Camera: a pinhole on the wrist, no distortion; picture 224 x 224 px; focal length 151.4 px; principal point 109.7 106.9 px. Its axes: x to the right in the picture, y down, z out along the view. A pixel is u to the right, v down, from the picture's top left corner.
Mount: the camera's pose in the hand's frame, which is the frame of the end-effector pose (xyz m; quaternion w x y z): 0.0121 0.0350 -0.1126 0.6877 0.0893 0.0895 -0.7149
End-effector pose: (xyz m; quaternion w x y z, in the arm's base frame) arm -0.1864 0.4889 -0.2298 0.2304 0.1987 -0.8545 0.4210
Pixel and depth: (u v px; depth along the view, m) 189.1 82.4 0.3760
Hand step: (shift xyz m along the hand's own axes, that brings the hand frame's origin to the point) -0.0580 -0.2477 0.2022
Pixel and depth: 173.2 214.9 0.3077
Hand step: 0.2251 -0.1754 0.1518
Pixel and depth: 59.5 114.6 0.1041
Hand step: 0.0182 0.0421 -0.0032
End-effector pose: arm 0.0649 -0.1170 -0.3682 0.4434 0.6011 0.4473 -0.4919
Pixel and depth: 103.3 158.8 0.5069
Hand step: 0.1842 -0.0780 0.3826
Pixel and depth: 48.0 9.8 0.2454
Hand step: -0.1425 0.0762 0.1508
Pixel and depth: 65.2 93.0 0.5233
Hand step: -0.0324 0.0544 0.4328
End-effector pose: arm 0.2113 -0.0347 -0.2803 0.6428 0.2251 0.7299 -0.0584
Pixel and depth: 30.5 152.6 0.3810
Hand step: 0.1329 0.1279 0.3056
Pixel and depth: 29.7 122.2 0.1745
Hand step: 0.0324 0.0798 0.0794
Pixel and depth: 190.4 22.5 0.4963
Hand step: -0.2767 -0.3348 0.3029
